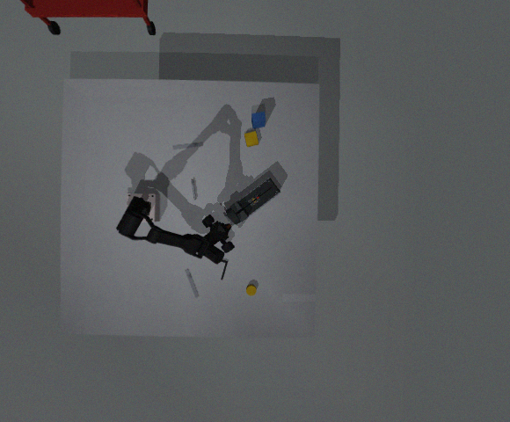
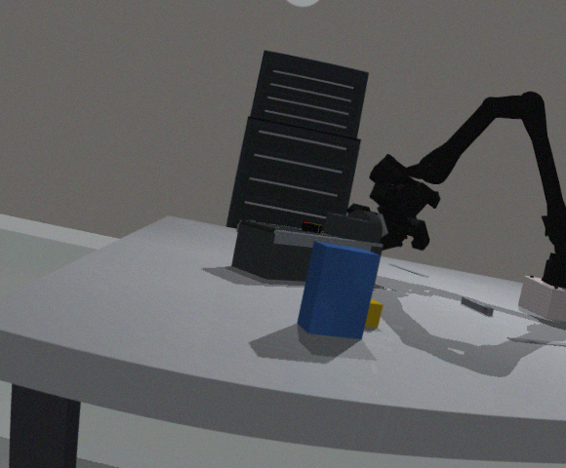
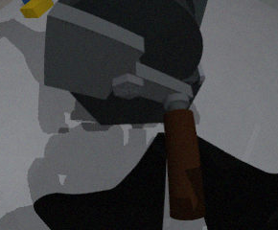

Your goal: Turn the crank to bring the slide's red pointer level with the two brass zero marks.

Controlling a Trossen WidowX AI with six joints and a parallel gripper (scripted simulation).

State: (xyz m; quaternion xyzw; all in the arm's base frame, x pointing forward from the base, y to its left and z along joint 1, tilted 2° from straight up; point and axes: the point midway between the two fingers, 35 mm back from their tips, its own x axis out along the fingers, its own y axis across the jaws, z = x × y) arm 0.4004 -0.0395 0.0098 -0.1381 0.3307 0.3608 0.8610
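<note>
The brown crank handle is 10 mm behind my gripper tip, 10 mm to the right of it and 30 mm above it. The rest, counted from my gripper tip: red pointer: 110 mm ahead, 150 mm to the left, 40 mm above; black hex key: 210 mm to the right, 40 mm below; yellow block: 40 mm ahead, 440 mm to the left, 30 mm below.
</note>
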